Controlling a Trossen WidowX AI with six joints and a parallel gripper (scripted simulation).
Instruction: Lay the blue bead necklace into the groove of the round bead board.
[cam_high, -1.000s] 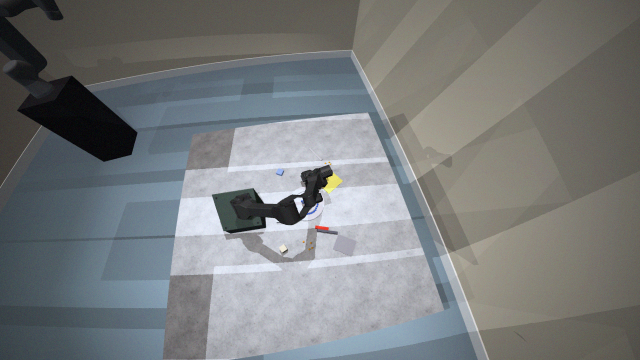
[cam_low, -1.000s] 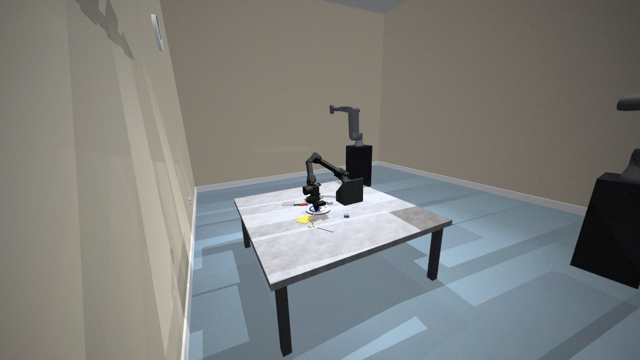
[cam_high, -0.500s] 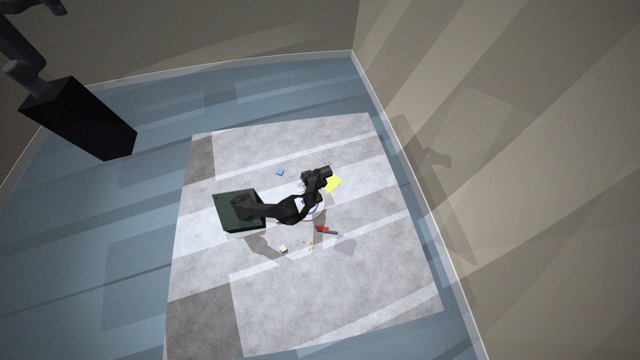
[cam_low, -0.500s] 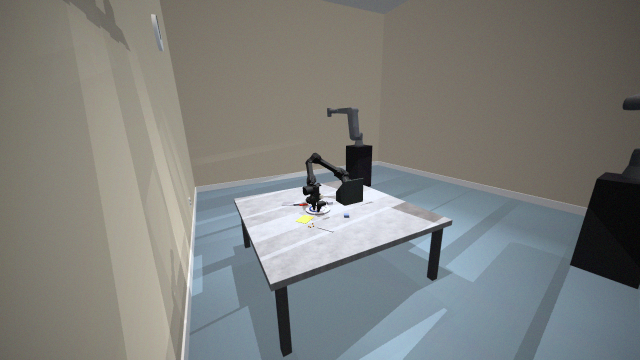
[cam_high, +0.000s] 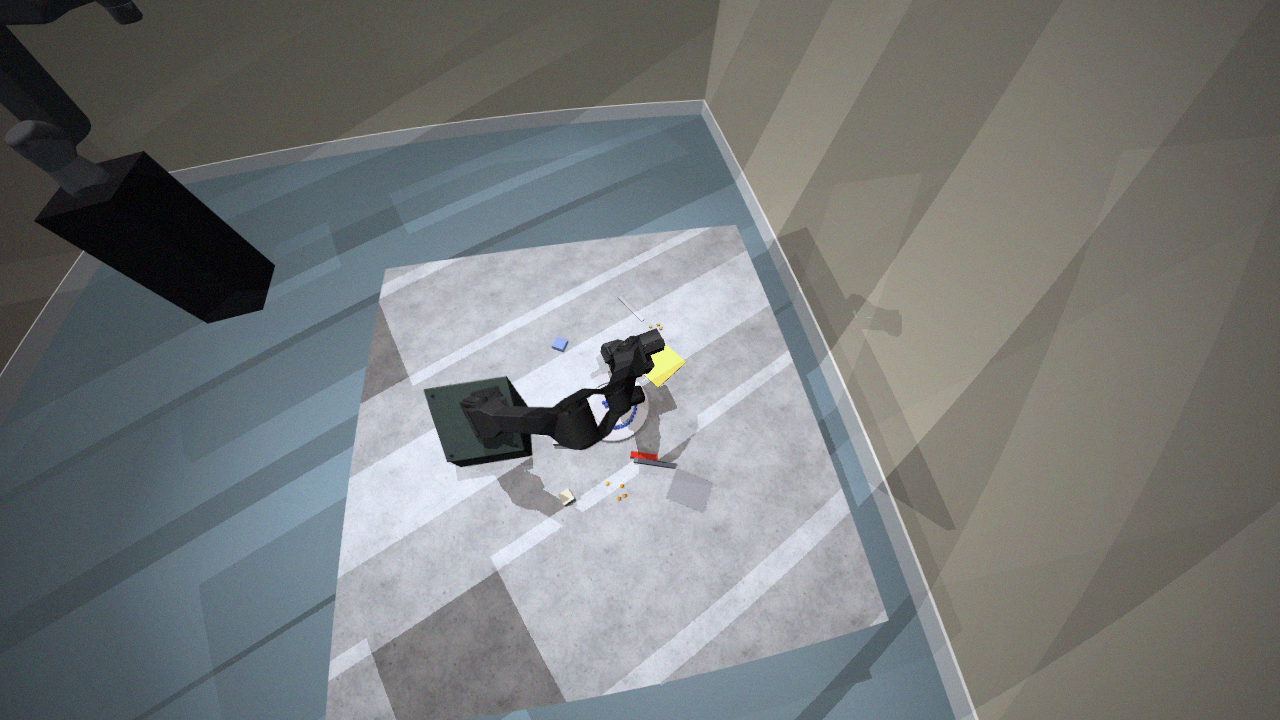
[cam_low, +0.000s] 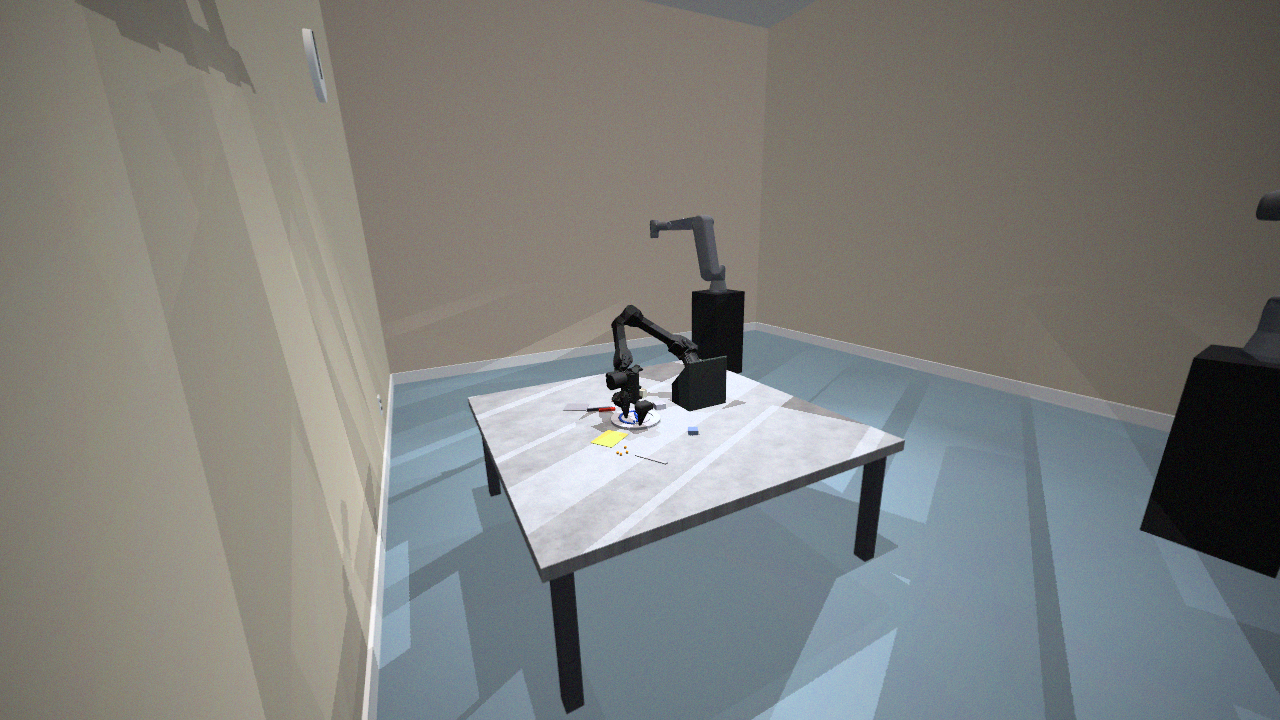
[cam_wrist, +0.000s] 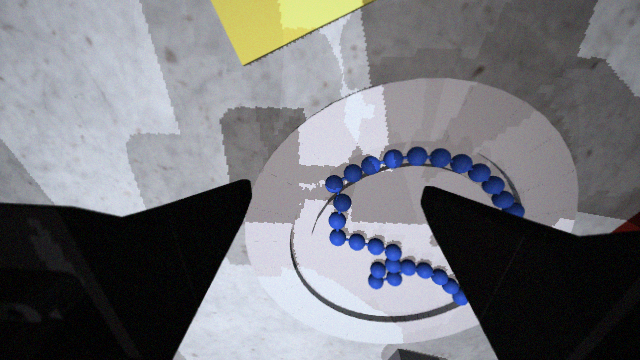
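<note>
Right now my gripper tip is 40 mm past the round white bead board, 50 mm to the left of it and 10 mm above it. Also, from my gripper tip: blue block (150 mm behind, 180 mm to the left, 10 mm below); yellow sheet (130 mm ahead, 40 mm to the left, 20 mm below); grey tool (10 mm ahead, 220 mm to the right, 10 mm below).
</note>
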